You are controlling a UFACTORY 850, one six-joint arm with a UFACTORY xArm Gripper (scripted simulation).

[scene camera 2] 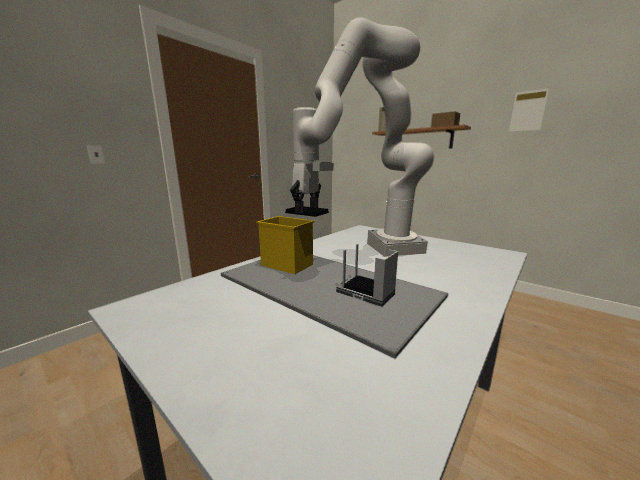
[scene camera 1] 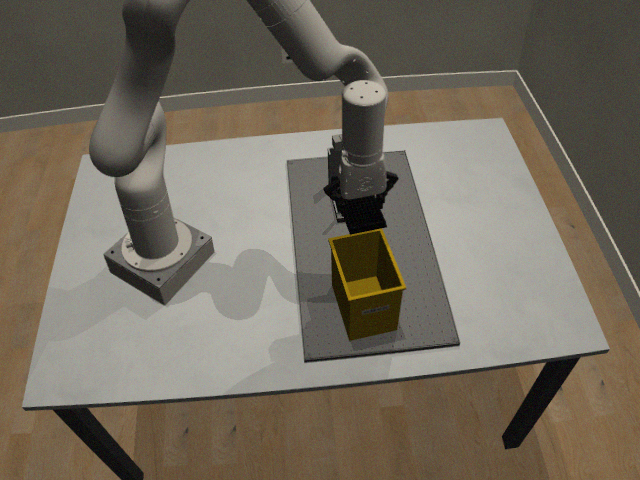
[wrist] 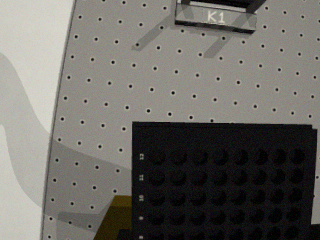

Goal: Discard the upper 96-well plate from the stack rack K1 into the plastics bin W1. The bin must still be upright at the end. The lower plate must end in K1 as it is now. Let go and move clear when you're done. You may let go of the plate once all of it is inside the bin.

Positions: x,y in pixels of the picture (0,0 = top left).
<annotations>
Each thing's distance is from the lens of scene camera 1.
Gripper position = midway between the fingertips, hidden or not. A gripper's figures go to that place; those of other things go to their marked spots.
my gripper (scene camera 1: pixel 360 208): 1.33 m
yellow plastics bin W1 (scene camera 1: pixel 364 262): 1.44 m
black 96-well plate (scene camera 1: pixel 366 216): 1.32 m
</annotations>
